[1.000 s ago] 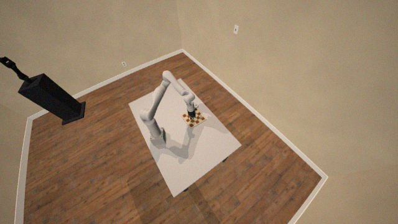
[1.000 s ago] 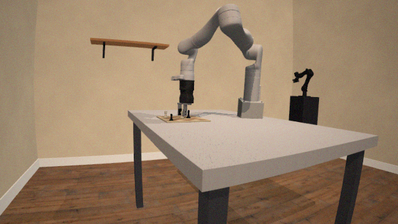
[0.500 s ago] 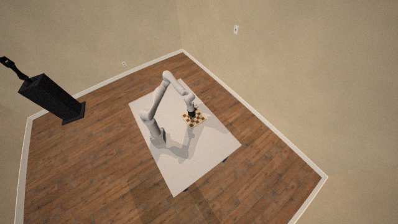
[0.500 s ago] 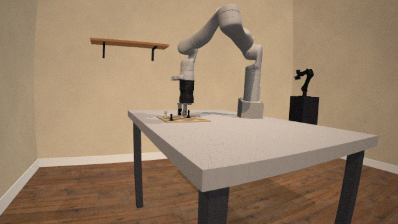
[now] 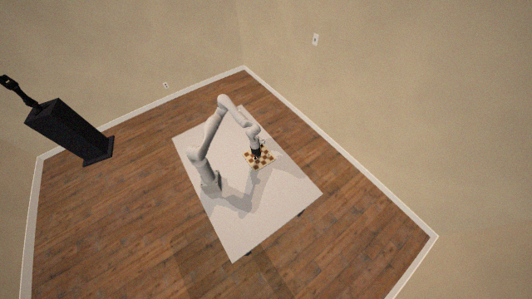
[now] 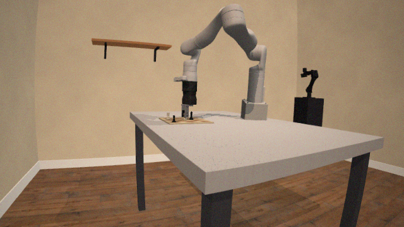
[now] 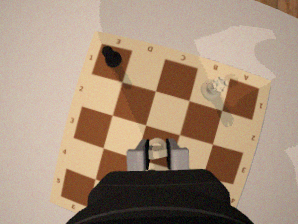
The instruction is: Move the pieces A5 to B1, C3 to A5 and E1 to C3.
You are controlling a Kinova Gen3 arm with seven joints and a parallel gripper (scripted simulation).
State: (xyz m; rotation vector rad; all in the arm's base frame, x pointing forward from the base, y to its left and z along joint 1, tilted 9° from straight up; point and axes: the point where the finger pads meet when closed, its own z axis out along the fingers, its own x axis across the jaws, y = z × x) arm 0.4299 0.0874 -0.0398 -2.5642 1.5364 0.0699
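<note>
Now: hand 3 cm above the chessboard.
</note>
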